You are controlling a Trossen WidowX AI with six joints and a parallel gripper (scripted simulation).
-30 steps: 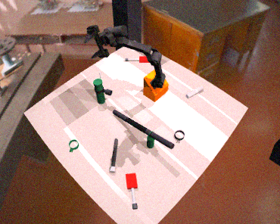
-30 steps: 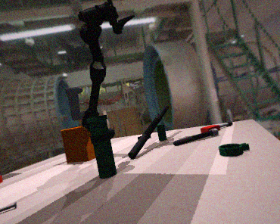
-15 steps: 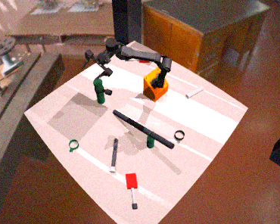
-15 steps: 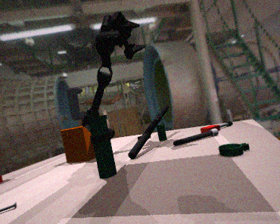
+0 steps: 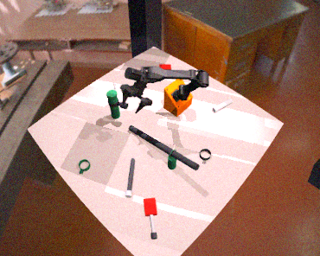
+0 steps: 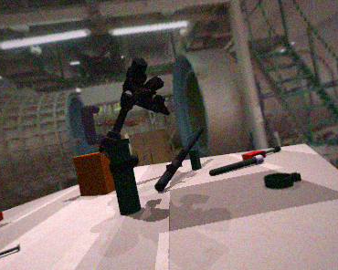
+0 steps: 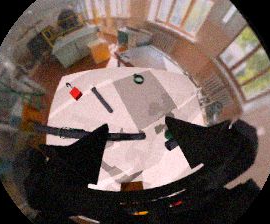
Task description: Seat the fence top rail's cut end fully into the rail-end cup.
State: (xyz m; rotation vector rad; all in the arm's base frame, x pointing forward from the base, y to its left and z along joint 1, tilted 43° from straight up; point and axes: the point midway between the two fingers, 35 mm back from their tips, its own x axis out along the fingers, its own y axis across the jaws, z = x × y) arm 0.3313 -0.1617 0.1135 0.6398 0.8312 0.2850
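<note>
Right now the dark rail-end cup is 8 cm behind my gripper tip, 16 cm to the right of it and 14 cm below it. The rest, counted from my gripper tip: small green post 29 cm to the left, 17 cm below; white piece 59 cm behind, 28 cm to the left, 26 cm below.
</note>
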